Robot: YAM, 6 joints.
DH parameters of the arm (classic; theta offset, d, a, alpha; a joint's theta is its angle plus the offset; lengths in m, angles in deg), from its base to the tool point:
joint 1: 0 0.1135 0.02 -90
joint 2: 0 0 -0.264 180
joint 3: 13.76 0 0.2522 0
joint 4: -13.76 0 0.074 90
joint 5: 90 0 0 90
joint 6: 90 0.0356 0 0
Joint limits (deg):
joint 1: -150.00..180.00
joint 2: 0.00..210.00
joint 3: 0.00..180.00
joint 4: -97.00..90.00
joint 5: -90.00..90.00
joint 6: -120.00..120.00
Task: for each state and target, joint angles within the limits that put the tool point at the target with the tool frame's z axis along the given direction. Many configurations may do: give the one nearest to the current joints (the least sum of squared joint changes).
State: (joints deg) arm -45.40 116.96 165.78 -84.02 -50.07 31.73
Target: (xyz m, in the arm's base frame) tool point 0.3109 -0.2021 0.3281 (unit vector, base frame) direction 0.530 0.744 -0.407
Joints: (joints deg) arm -38.05 115.73 116.88 -96.93 -65.85 31.73
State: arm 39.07 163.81 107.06 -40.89 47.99 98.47
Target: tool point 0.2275 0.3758 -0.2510 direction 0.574 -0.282 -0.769
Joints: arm 61.78 195.13 130.99 -24.15 39.72 98.47
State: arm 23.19 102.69 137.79 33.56 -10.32 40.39
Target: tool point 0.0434 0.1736 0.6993 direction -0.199 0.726 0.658
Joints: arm 71.13 97.10 161.30 -17.61 -25.03 40.39
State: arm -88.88 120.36 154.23 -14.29 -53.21 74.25
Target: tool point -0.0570 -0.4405 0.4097 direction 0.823 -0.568 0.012
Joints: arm -101.60 109.19 105.52 5.43 -66.98 74.25
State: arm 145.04 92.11 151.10 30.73 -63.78 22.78
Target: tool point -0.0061 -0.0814 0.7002 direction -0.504 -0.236 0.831
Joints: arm 99.21 62.99 130.27 33.10 -32.36 22.78
